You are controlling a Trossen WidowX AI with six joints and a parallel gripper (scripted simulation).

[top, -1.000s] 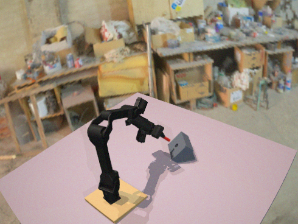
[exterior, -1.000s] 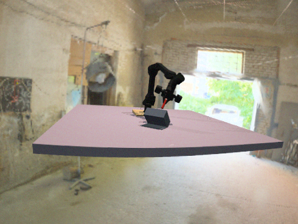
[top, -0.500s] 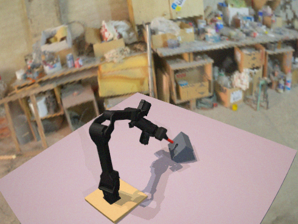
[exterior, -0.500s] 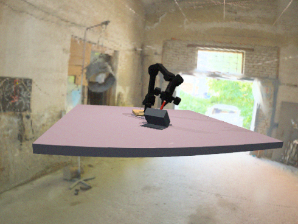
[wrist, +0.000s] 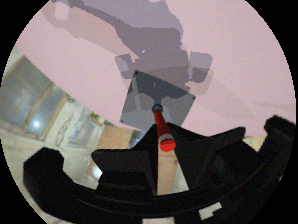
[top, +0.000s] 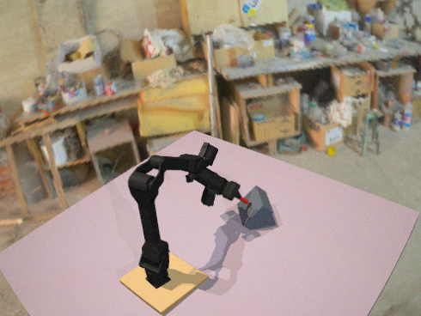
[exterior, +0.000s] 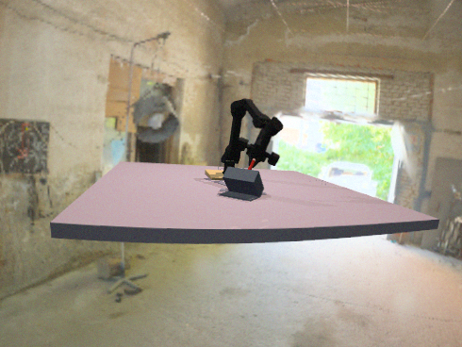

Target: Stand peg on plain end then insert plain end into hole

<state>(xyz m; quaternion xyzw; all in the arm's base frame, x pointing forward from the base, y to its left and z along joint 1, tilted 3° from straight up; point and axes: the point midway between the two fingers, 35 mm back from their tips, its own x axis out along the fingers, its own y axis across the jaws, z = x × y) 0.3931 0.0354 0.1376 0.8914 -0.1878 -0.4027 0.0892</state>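
The sloped panel is 6 cm below my gripper tip, 4 cm ahead of it and 3 cm to the right of it. The rest, counted from my gripper tip: grey foot plate 11 cm below, 6 cm ahead, 4 cm to the right; red peg 1 cm to the left, 1 cm behind, 1 cm above.
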